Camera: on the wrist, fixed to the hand. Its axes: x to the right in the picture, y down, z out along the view.
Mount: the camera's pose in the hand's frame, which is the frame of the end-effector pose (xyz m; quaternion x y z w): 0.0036 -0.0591 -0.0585 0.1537 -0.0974 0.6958 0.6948
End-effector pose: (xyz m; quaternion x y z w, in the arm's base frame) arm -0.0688 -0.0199 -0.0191 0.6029 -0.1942 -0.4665 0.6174
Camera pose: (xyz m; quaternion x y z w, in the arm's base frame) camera -0.0403 0.0197 -0.0865 0.3332 -0.6863 0.0766 0.6420
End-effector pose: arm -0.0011 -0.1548 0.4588 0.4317 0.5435 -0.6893 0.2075
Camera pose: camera -0.0261 -0.0807 0.4874 0.6429 -0.0489 -0.4601 0.6104
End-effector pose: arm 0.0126 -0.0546 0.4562 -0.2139 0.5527 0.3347 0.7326
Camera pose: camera 0.0172 -0.1341 0.4320 0.3812 0.5129 0.6782 0.3628
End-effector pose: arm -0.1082 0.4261 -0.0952 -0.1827 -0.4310 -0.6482 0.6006
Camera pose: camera -0.1479 0.3728 -0.1454 -0.3976 -0.3305 0.0516 0.8544
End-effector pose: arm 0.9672 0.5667 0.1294 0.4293 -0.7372 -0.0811 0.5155
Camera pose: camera 1.0478 0.5465 0.1253 -0.1433 -0.8736 0.3738 0.2768
